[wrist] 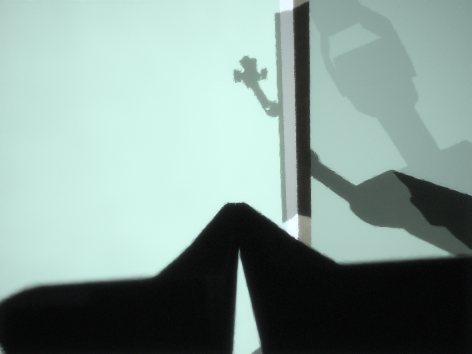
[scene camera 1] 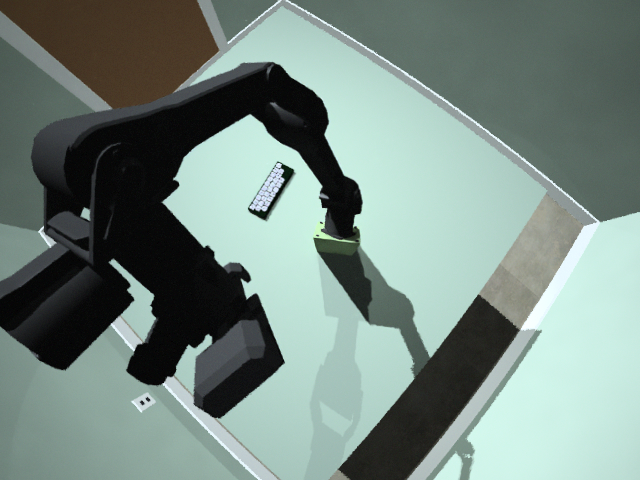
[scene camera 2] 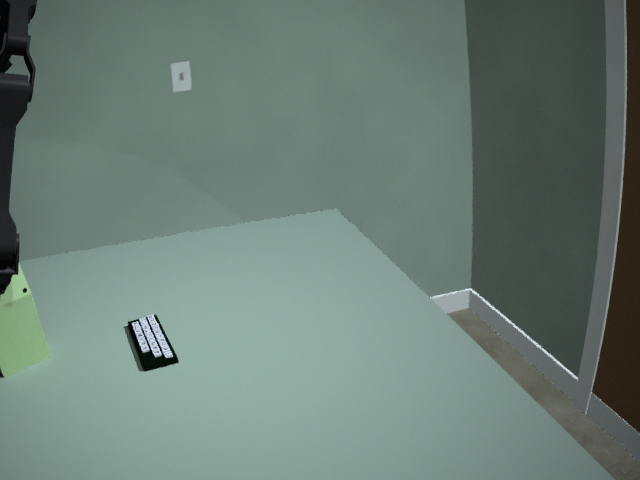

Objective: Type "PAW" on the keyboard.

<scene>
same spot on keyboard: [scene camera 1: 288, 171] = [scene camera 2: 148, 360]
</scene>
